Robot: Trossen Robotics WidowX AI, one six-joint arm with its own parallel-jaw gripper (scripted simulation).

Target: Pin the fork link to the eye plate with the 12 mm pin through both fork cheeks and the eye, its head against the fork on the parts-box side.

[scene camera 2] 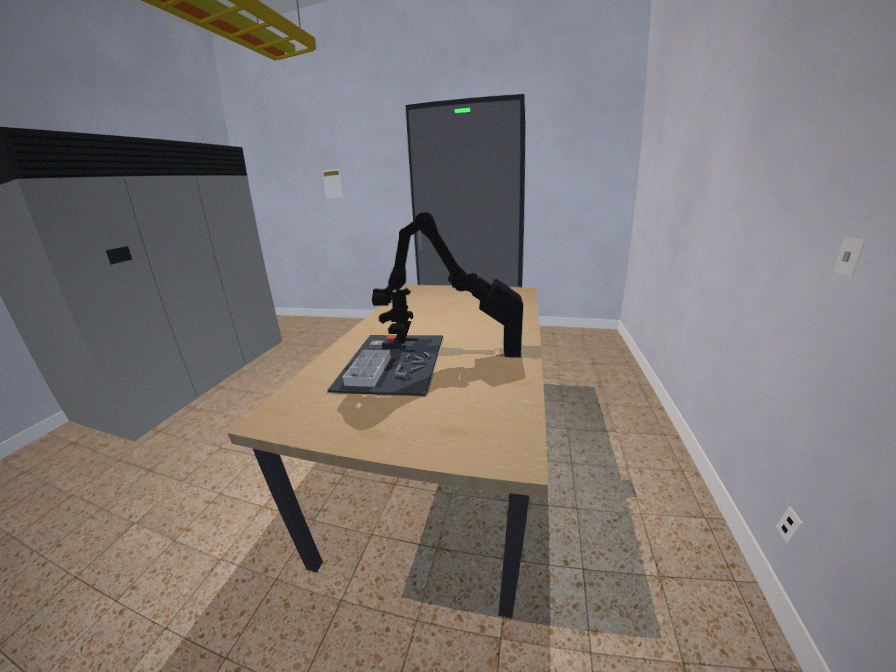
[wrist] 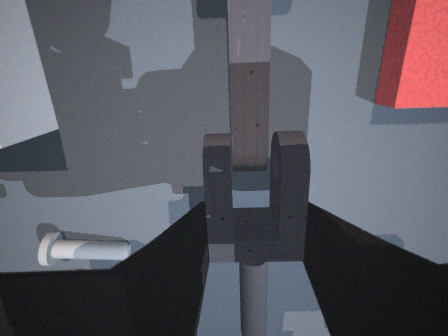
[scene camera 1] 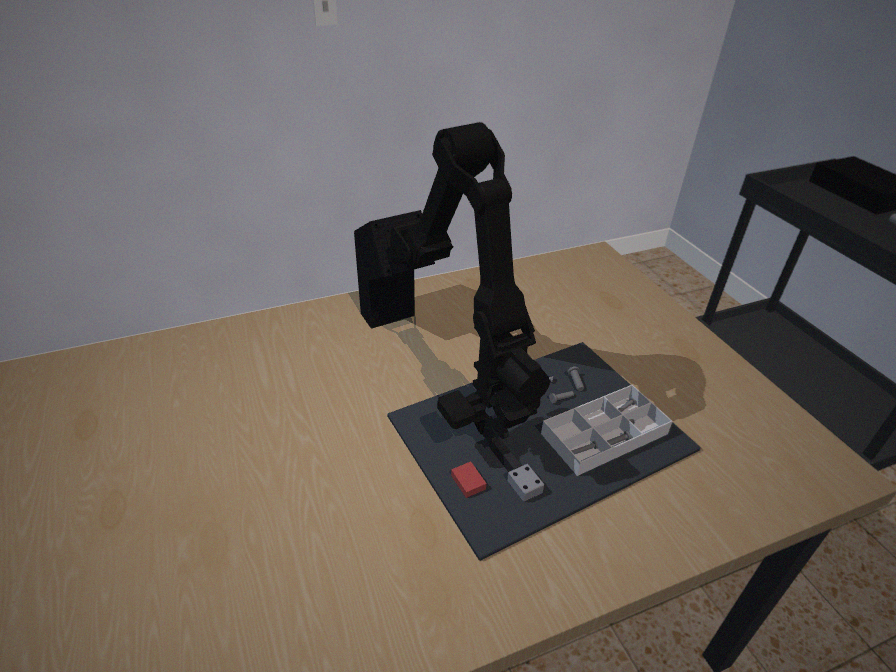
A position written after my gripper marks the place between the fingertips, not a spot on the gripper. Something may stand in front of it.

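My gripper (scene camera 1: 489, 428) is visible, in the wrist view as well (wrist: 251, 209). Also visible: a mat (scene camera 1: 496, 518), found again at (scene camera 2: 417, 384) and (wrist: 133, 95); a parts box (scene camera 1: 600, 420), likewise at (scene camera 2: 374, 363); a red block (scene camera 1: 466, 476); and a fork link (wrist: 253, 237).
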